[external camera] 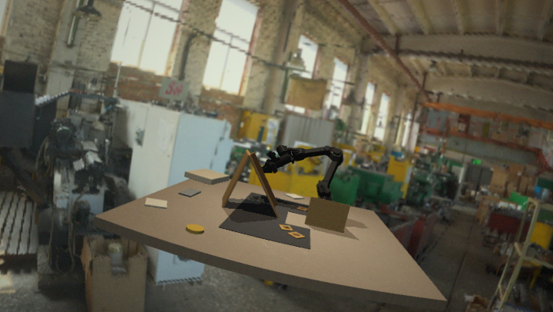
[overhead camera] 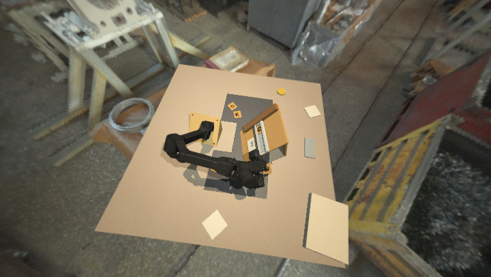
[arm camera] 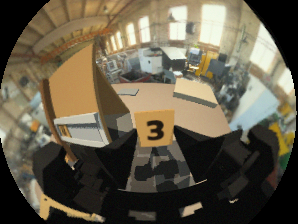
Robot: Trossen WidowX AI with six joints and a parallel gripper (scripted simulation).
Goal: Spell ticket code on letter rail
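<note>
The orange tile marked u is 8 cm behind my gripper tip and 24 cm to the left of it. Also, from my gripper tip: letter tile: right at my gripper tip; white ticket: 11 cm behind, 16 cm to the left, 8 cm below; tile marked 4: 30 cm behind, 2 cm to the right, 16 cm below.
</note>
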